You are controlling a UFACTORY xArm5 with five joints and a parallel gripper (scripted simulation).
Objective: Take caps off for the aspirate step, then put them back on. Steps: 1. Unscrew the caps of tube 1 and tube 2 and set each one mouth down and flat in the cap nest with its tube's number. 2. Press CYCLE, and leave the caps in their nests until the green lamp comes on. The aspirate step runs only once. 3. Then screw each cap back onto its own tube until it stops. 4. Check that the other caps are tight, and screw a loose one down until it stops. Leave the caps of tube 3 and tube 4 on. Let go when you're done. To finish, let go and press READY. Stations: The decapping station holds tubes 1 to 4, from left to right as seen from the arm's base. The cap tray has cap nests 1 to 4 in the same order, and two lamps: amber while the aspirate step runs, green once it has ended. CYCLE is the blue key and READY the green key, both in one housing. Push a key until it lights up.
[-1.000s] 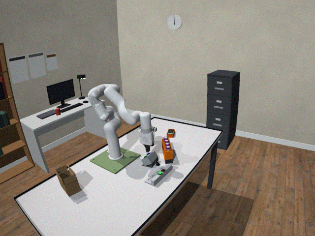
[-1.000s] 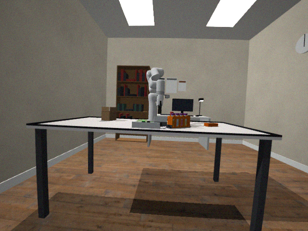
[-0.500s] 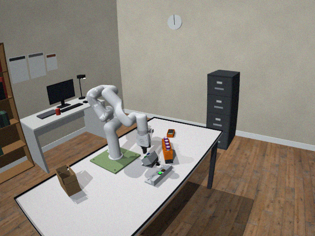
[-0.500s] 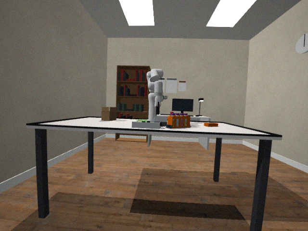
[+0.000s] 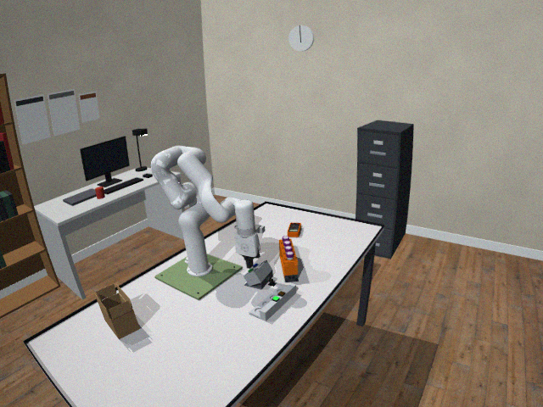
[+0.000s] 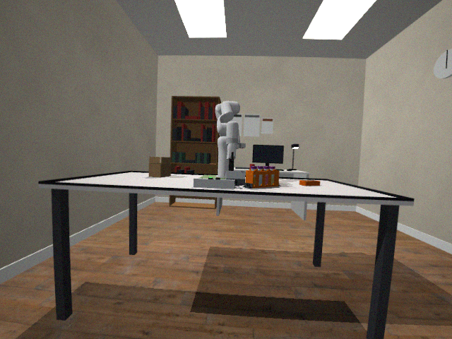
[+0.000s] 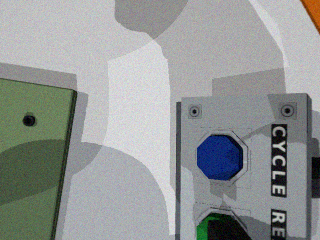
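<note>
Right now the green ready key is 40 mm below my hand. The rest, counted from my hand: grey key housing (20 mm ahead, 20 mm to the left, 50 mm below); then cap 4 (130 mm ahead, 130 mm to the left, 10 mm above); then blue cycle key (40 mm to the left, 40 mm below).
</note>
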